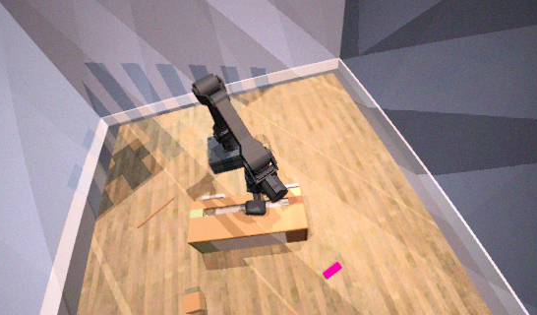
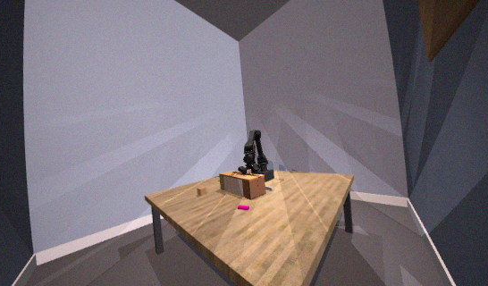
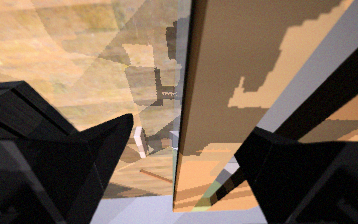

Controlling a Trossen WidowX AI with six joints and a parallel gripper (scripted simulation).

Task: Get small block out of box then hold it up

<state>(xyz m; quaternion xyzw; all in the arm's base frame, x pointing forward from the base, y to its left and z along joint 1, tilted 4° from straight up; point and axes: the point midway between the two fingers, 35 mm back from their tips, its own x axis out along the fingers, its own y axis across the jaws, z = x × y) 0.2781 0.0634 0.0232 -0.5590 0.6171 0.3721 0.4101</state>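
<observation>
My gripper tip is 3 cm short of the tan box, 2 cm to the left of it and 3 cm above it. Round my gripper tip: thin brown stick 9 cm behind, 41 cm to the right, 8 cm below.
</observation>
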